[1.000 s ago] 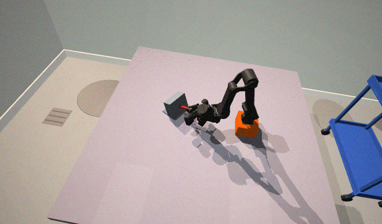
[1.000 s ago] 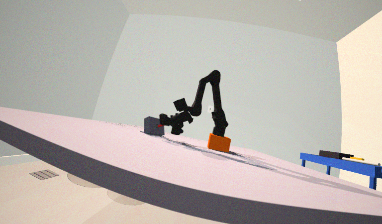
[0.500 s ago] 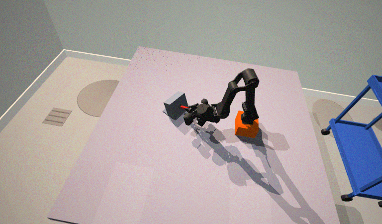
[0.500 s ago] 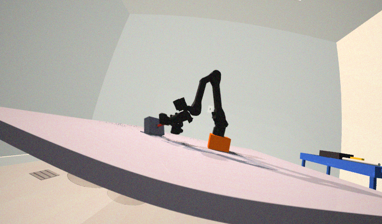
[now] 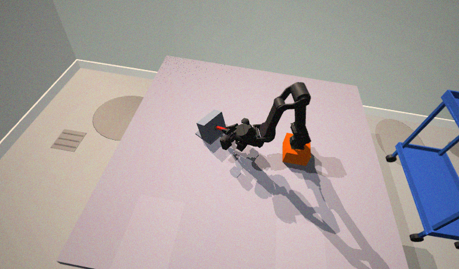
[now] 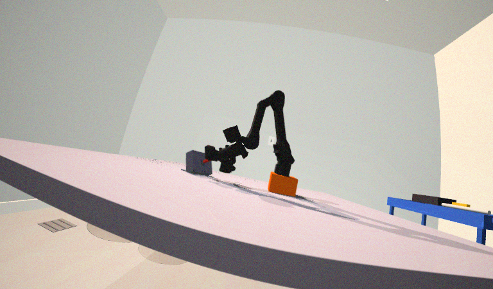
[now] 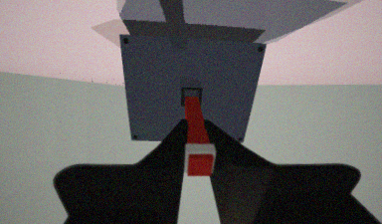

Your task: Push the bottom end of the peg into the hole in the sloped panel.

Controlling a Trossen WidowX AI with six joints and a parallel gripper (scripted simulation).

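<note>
The sloped panel lies 50 mm ahead of my gripper tip, 40 mm to the right of it and 30 mm below it. Round my gripper tip: red square peg: 10 mm to the left, 10 mm behind, 10 mm above.
</note>
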